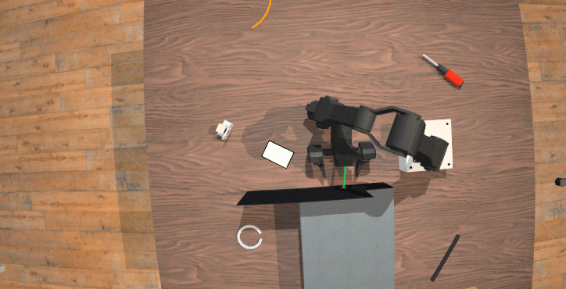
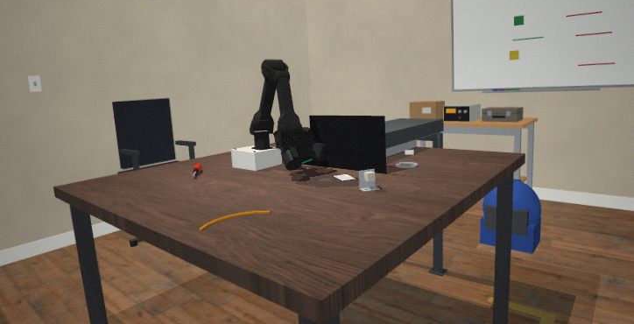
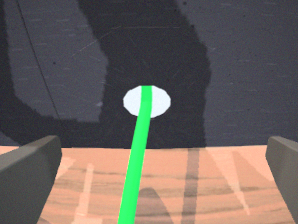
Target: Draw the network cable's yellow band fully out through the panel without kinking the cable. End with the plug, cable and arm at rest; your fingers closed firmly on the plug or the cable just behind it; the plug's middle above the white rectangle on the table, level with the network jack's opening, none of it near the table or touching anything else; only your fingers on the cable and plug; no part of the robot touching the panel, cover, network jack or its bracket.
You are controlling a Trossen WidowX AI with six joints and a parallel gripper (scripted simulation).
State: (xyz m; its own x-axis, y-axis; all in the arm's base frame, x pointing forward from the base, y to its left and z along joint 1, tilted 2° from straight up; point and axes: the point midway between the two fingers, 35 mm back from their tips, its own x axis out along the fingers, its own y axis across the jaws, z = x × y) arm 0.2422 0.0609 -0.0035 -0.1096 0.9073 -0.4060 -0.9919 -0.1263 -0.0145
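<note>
Now: the blue plug 10 mm behind my hand, 70 mm to the right of it and 30 mm below it. The rest, counted from my hand: black panel 140 mm ahead, 80 mm to the left, 40 mm above; red screwdriver 320 mm behind, 320 mm to the right, 50 mm below; white rectangle 180 mm ahead, 20 mm to the right, 60 mm below.
</note>
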